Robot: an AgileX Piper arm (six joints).
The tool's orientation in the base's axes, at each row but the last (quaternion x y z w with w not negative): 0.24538, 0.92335, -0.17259, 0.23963; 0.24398, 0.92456, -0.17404, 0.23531; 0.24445, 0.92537, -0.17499, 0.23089; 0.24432, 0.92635, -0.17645, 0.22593
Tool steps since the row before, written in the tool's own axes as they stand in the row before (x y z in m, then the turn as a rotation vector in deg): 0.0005, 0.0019, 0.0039, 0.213, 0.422, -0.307; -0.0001, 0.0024, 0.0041, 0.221, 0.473, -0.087; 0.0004, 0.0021, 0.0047, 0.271, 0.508, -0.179; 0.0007, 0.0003, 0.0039, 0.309, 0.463, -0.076
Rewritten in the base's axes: 0.0020, 0.0000, -0.0039, -0.047, 0.559, 0.056; 0.0028, 0.0001, -0.0038, 0.051, 0.508, -0.141; 0.0024, -0.0002, -0.0046, 0.000, 0.595, -0.097; 0.0009, -0.0012, -0.0037, -0.019, 0.527, -0.193
